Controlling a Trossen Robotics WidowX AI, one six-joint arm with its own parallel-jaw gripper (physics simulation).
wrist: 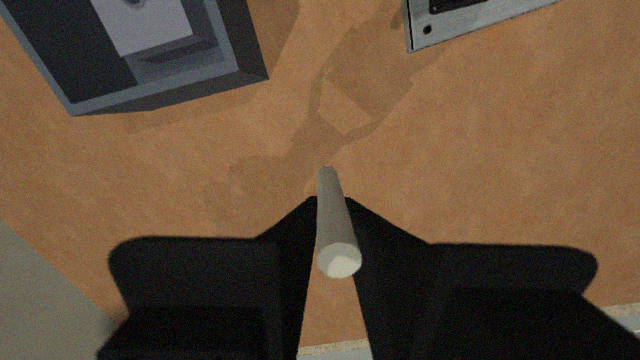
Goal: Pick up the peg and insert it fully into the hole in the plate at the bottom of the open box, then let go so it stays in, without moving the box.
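Places are measured from the arm's base along level axes (x ahead, y left, z up), in millimetres.
Where they show: gripper, fingertip midpoint: point(329, 204).
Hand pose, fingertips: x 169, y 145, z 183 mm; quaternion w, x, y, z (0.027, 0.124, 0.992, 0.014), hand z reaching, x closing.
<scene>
After its pixels a point has its place.
My gripper point(329, 204) @[z 183, x 169, y 146 mm] is shut on the peg point(336, 230) @[z 225, x 164, y 131 mm], a light grey round rod held between the two black fingers, its near end facing the camera. The peg is held above the table, and the gripper's shadow falls on the table ahead. The open box point(187, 92) @[z 40, x 316, y 53 mm], dark blue-grey, stands at the upper left, apart from the peg and partly cut off by the view's edge. Inside it, the pale plate point(155, 25) @[z 36, x 321, y -13 mm] shows, with part of the dark hole point(133, 1) @[z 25, x 340, y -41 mm] at the top edge of the view.
A grey metal-like panel point(462, 35) @[z -13, x -13, y 57 mm] with a dark inset lies at the upper right, partly out of view. The orange-brown table point(500, 165) @[z -22, x -88, y 244 mm] has a pale edge at the bottom. A grey-green surface point(35, 300) shows at the lower left.
</scene>
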